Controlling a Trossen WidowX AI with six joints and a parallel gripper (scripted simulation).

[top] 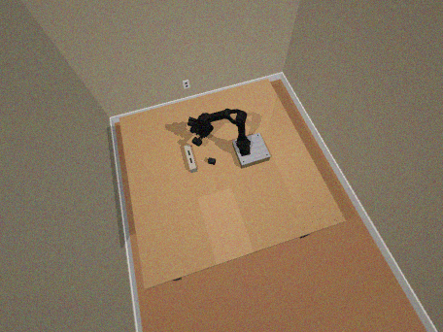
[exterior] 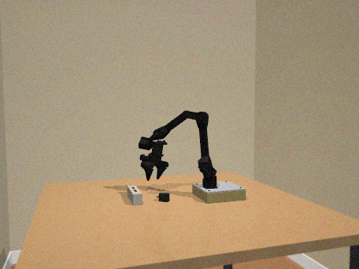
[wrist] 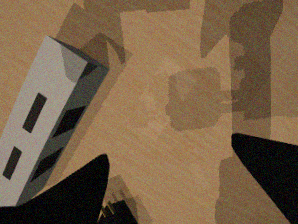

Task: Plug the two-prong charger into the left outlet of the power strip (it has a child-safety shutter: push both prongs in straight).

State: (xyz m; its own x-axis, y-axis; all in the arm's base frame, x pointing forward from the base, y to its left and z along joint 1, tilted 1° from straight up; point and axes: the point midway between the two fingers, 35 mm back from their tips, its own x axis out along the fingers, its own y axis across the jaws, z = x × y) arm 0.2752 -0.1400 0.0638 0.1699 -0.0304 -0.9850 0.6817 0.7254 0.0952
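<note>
Right now my gripper tip is 14 cm to the right of the black two-prong charger, 6 cm above it and 2 cm past it.
</note>
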